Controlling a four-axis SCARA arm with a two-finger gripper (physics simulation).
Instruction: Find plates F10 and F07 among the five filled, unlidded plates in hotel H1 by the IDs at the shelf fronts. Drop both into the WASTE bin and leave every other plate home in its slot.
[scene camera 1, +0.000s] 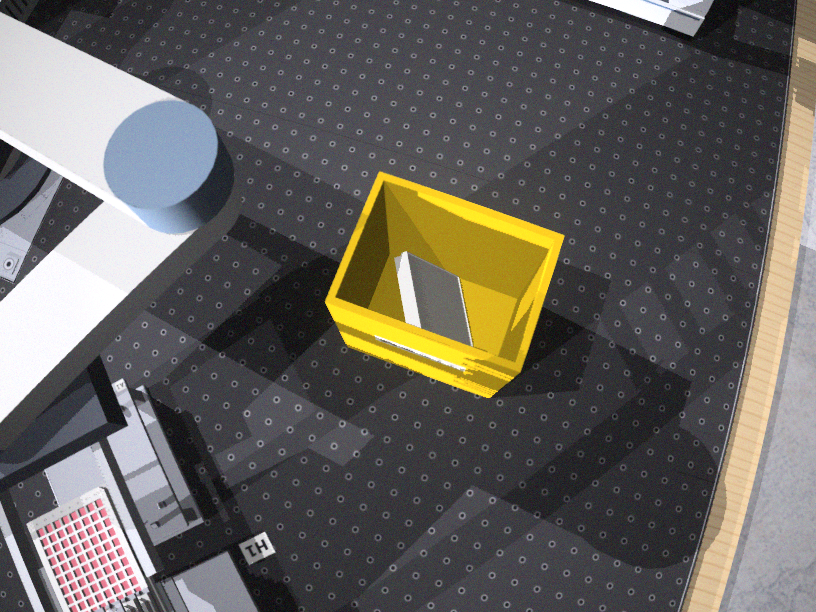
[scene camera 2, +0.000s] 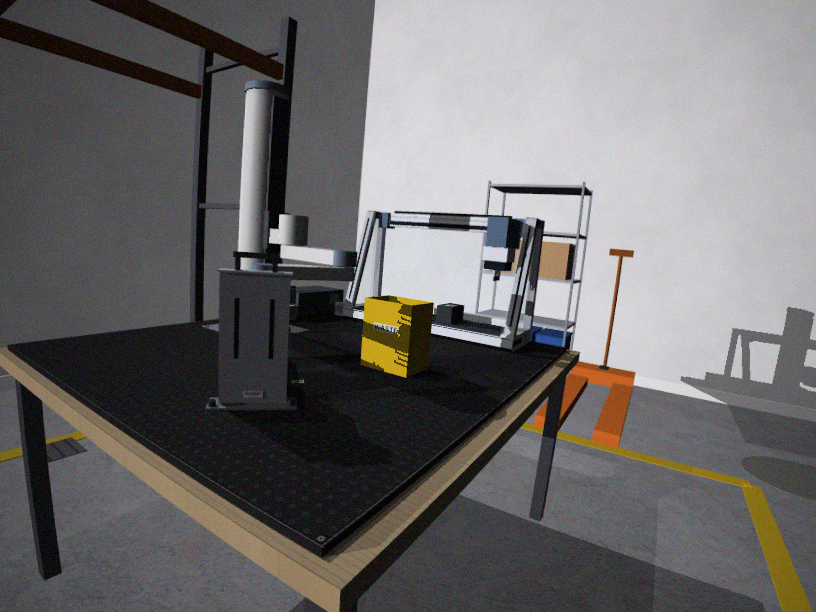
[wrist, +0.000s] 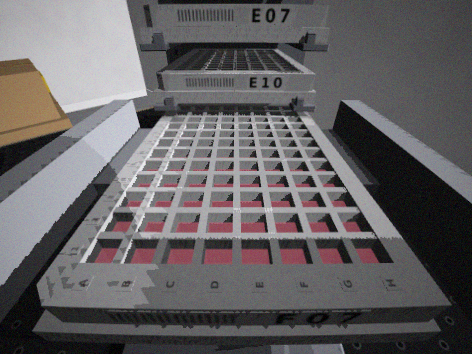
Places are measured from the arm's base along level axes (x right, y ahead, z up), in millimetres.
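Pixels of known places: gripper, fingertip midpoint: (scene camera 1: 102, 598) (wrist: 236, 119).
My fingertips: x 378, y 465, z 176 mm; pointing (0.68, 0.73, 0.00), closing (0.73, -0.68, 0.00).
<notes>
For each thing: its top centre in the pictures, then the offset to it from my fingertips. "spot": a spot on its surface instead.
- Plate F07 at its top centre: (wrist: 236, 146) (scene camera 1: 91, 571) dy -18, dx -17, dz -3 mm
- E07 at its top centre: (wrist: 235, 10) dy +56, dx +51, dz +47 mm
- yellow WASTE bin at its top centre: (scene camera 1: 447, 267) (scene camera 2: 399, 300) dy +181, dx -352, dz +37 mm
- H1 label at a spot on its surface: (scene camera 1: 257, 548) spot: dy +82, dx -60, dz -163 mm
- grey metal fixture at a spot on its surface: (scene camera 1: 158, 454) spot: dy -54, dx -113, dz -158 mm
- dark block at a spot on its surface: (scene camera 2: 450, 314) spot: dy +94, dx -892, dz -73 mm
Plate F07 (wrist: 240, 280) (scene camera 1: 88, 546), with pink-filled wells, is level between the fingers of my gripper (wrist: 236, 119) (scene camera 1: 79, 550), which is shut on it. Its ID faces the wrist camera. Plates E10 (wrist: 235, 82) and E07 (wrist: 235, 17) sit behind and above it on shelves of hotel H1 (scene camera 2: 253, 335); the wells of E10 look dark. F07's far edge is close to the hotel, below E10. The yellow WASTE bin (scene camera 1: 359, 316) (scene camera 2: 418, 329) holds one plate (scene camera 1: 438, 299), tilted against its inside; its ID does not show. My gripper is hidden in scene camera 2.
The H1 label (scene camera 1: 257, 548) lies on the dark perforated table top. A grey metal fixture (scene camera 1: 158, 454) stands beside the gripper. A gantry frame (scene camera 2: 454, 222) stands behind the bin, with a dark block (scene camera 2: 450, 314) near its base. The arm (scene camera 1: 52, 85) reaches over the table.
</notes>
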